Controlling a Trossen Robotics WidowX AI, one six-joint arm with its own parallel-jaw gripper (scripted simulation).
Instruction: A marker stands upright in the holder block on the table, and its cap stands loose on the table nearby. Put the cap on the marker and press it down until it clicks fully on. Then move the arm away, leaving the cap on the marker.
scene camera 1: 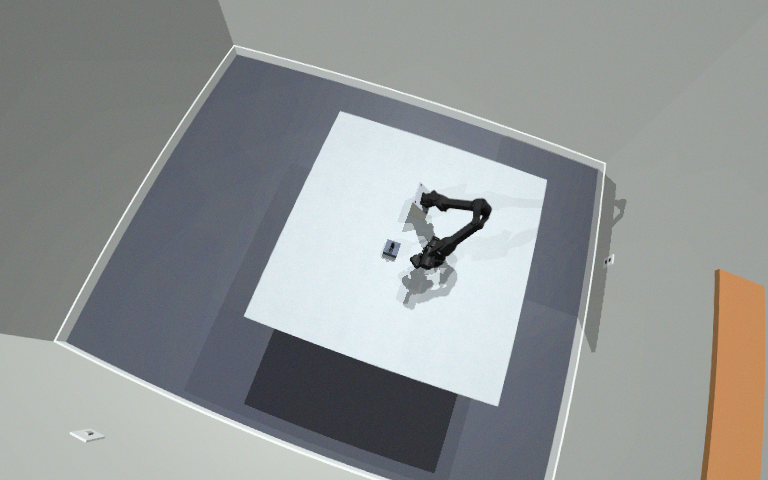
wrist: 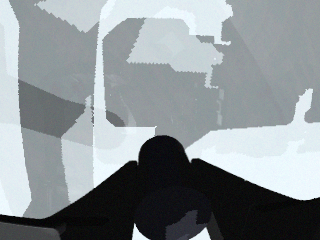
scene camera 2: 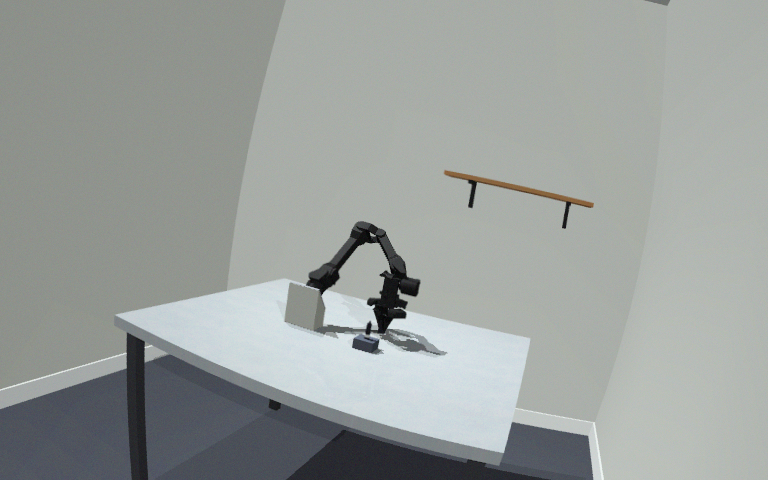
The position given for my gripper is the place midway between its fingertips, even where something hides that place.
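There's a dark cap, and it's being carried by my gripper (scene camera 2: 382, 329). You'd see the gripper in the wrist view (wrist: 164, 167) too.
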